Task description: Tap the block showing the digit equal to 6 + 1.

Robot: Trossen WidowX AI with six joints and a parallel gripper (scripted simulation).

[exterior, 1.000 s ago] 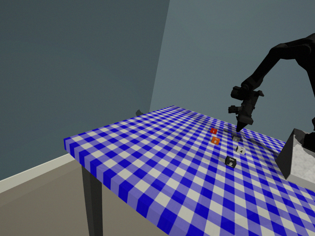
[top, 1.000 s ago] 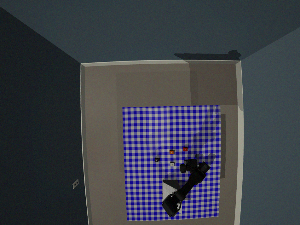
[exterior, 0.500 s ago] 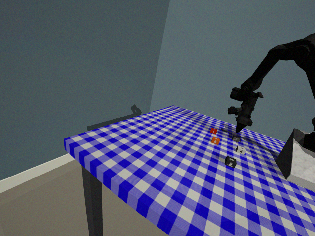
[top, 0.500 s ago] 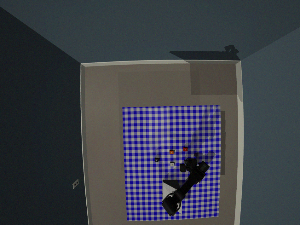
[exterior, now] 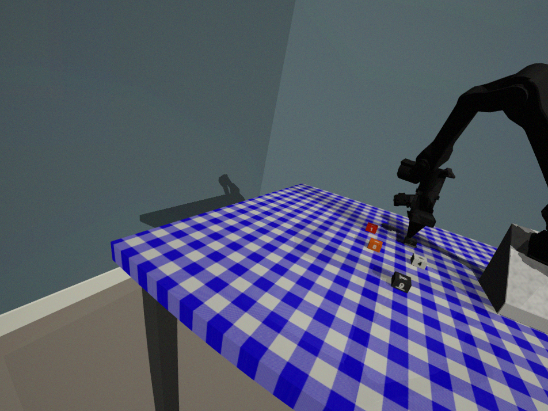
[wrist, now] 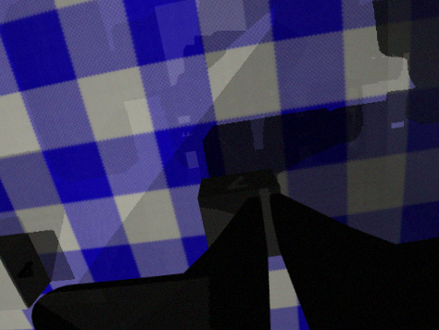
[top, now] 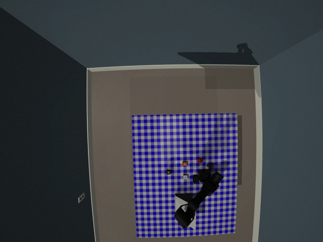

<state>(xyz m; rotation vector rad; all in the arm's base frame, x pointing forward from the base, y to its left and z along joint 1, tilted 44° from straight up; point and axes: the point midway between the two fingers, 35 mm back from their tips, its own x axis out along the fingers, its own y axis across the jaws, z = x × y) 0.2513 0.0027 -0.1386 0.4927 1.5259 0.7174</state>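
Right now my gripper tip is 10 mm to the right of the grey block, 10 mm past it and 10 mm above it. From my gripper tip the other things lie so: orange block: 150 mm to the left, 70 mm ahead, 10 mm below; red block: 110 mm ahead, 30 mm to the left, 10 mm below; white block: 130 mm to the left, 40 mm behind, 10 mm below.
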